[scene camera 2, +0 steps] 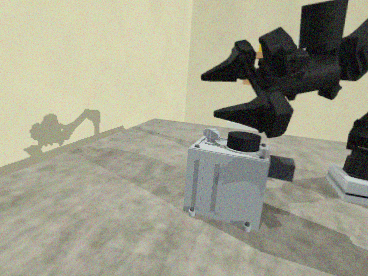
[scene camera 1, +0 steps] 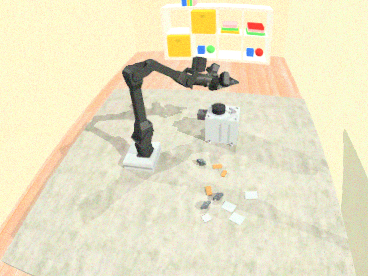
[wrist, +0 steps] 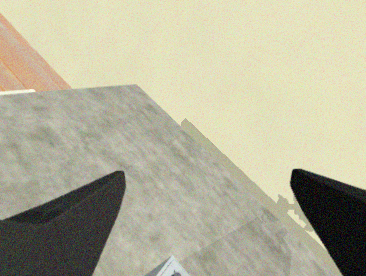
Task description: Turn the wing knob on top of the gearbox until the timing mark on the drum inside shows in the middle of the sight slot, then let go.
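Places are measured from the arm's base along level axes (x up, y ahead, z left), in millimetres.
Pixels of known places: gripper, fingertip midpoint: (scene camera 2: 206, 94) (scene camera 1: 234, 83) (wrist: 207, 178); arm's base at its link origin: (scene camera 2: 360, 175) (scene camera 1: 145, 152).
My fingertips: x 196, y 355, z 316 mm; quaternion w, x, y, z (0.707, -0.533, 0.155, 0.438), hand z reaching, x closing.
Ahead of a thing's pixels: the offset from my fingertips to its top centre. "spot": to the spot under its first point. Level surfaces: height alone.
The light grey gearbox {dy -66, dx -72, dz -87 mm} (scene camera 1: 220, 130) (scene camera 2: 230, 187) stands upright on the mat; one top corner of the gearbox {spot: dy +23, dx -106, dz -33 mm} (wrist: 170, 266) shows at the bottom edge of the wrist view. Its small pale wing knob {dy +2, dx -72, dz -89 mm} (scene camera 1: 232, 111) (scene camera 2: 211, 134) sits on top, beside a round black cap {spot: dy -65, dx -79, dz -103 mm} (scene camera 1: 218, 108) (scene camera 2: 244, 141). Nothing touches the knob. My gripper (scene camera 1: 229, 75) (scene camera 2: 208, 95) (wrist: 207, 178) is wide open and empty, above the gearbox and tilted nearly level, fingers apart. I cannot make out the sight slot, the drum or the timing mark in these views.
A dark block {spot: dy -143, dx -119, dz -105 mm} (scene camera 1: 201, 114) (scene camera 2: 281, 168) sticks out of the gearbox's side. Loose orange pieces {dy -55, dx -237, dz -440 mm} (scene camera 1: 208, 190), dark grey pieces {dy -13, dx -216, dz -472 mm} (scene camera 1: 218, 196) and white squares {dy +69, dx -241, dz -555 mm} (scene camera 1: 237, 218) lie on the mat {dx -243 mm} (scene camera 1: 125, 235). A white shelf unit (scene camera 1: 217, 6) stands at the back.
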